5 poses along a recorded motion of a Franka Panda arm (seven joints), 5.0 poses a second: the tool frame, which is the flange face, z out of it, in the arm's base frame.
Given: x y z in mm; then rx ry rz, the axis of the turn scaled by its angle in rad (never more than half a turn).
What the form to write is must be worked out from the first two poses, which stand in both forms.
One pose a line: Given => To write
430 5 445 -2.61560 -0.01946 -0.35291 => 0.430 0.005 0.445 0.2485 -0.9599 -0.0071 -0.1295
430 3 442 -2.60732 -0.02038 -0.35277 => 0.430 0.003 0.442 0.2525 -0.9588 -0.0075 -0.1297
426 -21 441 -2.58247 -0.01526 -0.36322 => 0.426 -0.021 0.441 0.2637 -0.9552 -0.0056 -0.1343
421 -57 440 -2.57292 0.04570 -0.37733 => 0.421 -0.057 0.440 0.2671 -0.9533 0.0169 -0.1398
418 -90 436 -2.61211 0.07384 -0.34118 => 0.418 -0.090 0.436 0.2504 -0.9596 0.0271 -0.1253
